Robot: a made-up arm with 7 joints.
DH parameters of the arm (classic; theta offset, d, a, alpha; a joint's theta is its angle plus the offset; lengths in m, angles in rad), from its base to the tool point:
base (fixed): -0.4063 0 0.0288 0
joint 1: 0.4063 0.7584 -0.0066 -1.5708
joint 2: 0 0.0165 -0.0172 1.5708
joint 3: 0 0.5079 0.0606 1.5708
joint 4: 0 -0.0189 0.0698 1.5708
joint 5: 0 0.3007 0.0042 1.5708
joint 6: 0 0.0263 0.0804 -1.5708
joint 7: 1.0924 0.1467 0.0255 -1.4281
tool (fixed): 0.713 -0.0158 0 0
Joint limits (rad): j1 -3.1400..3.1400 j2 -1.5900..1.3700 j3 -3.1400..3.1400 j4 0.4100..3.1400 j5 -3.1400..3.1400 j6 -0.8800..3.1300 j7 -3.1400..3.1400
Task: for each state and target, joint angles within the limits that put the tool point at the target. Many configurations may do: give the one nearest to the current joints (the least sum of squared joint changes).
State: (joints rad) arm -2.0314 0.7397 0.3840 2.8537 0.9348 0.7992 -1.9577
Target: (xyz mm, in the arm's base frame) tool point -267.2 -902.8 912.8
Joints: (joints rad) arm -2.0966 1.1691 0.2790 2.5004 0.8483 0.9547 -1.9956
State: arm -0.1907 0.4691 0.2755 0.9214 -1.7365 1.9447 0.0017
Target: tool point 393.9 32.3 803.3
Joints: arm 0.0547 0.4922 0.4726 0.5262 -1.5589 1.8160 -0.0267
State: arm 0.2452 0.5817 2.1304 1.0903 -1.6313 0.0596 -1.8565
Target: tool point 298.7 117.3 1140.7
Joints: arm -0.5807 1.3700 2.1749 0.8842 -1.7439 -0.2339 -1.8601
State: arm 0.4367 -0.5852 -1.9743 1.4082 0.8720 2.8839 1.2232
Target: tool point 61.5 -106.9 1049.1
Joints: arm 0.4937 -0.2880 -1.5929 0.4567 0.5854 2.5255 1.1162
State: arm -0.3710 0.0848 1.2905 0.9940 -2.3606 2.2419 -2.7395
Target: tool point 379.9 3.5 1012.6
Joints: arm -0.5553 0.2342 1.0917 0.4877 -2.0971 2.1792 -2.7134
